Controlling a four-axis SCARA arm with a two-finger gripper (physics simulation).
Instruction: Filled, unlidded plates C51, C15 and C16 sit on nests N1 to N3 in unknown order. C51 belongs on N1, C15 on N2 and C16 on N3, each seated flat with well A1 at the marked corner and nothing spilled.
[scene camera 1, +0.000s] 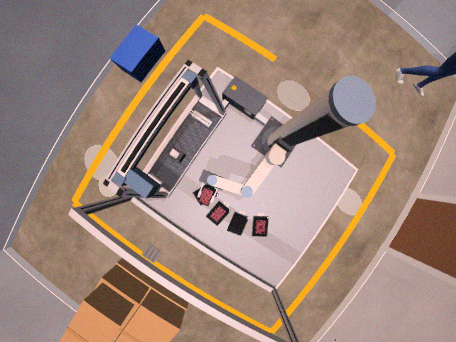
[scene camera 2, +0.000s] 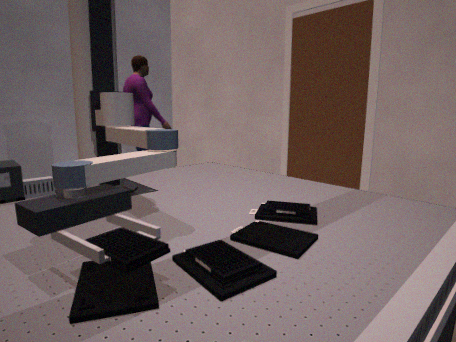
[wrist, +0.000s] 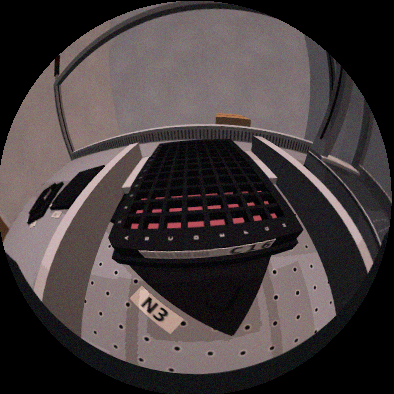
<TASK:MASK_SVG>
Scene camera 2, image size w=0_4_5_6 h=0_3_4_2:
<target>gripper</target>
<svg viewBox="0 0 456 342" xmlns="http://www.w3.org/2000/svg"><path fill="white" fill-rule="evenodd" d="M161 238L160 227L118 214L132 209L131 190L109 184L79 189L63 189L64 193L15 203L19 226L38 237L51 233L51 239L98 264L110 260L109 256L104 254L104 249L64 231L64 229L106 217L106 221L156 240Z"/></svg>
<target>plate C16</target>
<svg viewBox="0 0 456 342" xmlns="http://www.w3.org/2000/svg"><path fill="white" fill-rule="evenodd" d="M85 239L85 241L104 249L104 254L110 258L109 261L104 263L126 274L170 253L169 244L123 227Z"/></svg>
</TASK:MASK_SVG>
